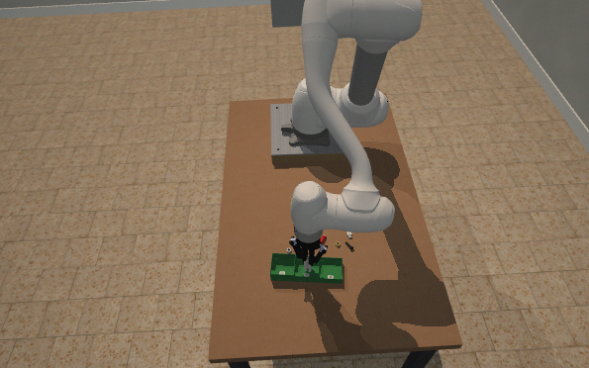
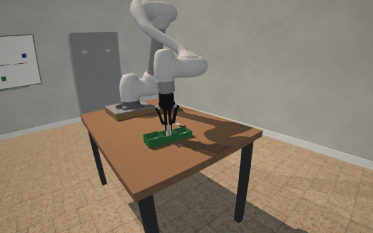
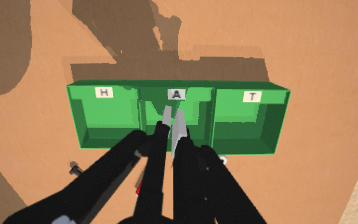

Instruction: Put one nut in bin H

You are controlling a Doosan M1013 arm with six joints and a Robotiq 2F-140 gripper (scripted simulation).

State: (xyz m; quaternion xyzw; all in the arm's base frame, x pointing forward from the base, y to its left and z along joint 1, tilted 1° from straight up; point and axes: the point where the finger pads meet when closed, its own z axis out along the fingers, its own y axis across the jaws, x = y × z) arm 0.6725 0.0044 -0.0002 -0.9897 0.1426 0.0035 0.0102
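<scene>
My hand is 3 cm above the green bin strip and 1 cm to the left of it. Also, from my hand: red cylinder (12 cm behind, 5 cm to the left, 4 cm below); then silver nut (8 cm behind, 7 cm to the right, 5 cm below); then black nut (11 cm behind, 5 cm below, 2 cm to the right).
</scene>
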